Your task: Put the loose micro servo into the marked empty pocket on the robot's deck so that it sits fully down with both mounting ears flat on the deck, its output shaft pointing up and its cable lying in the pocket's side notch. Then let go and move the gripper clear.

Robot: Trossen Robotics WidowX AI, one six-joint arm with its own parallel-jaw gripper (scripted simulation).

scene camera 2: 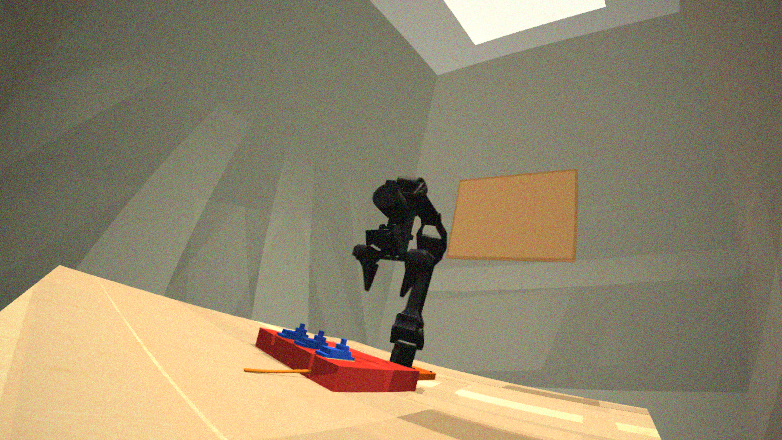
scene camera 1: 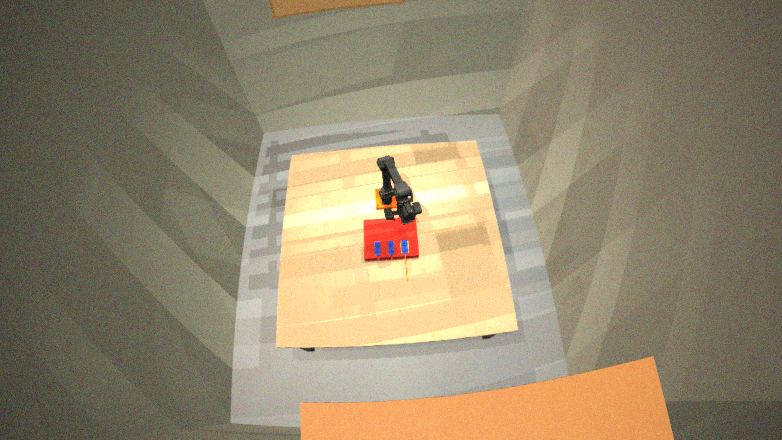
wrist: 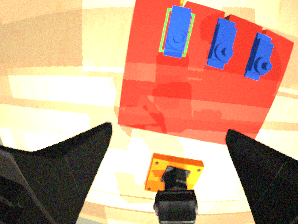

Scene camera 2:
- gripper: 383, 293
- red deck: 386, 376
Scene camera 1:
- red deck: 375, 230
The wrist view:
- gripper: 170, 131
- red deck: 184, 97
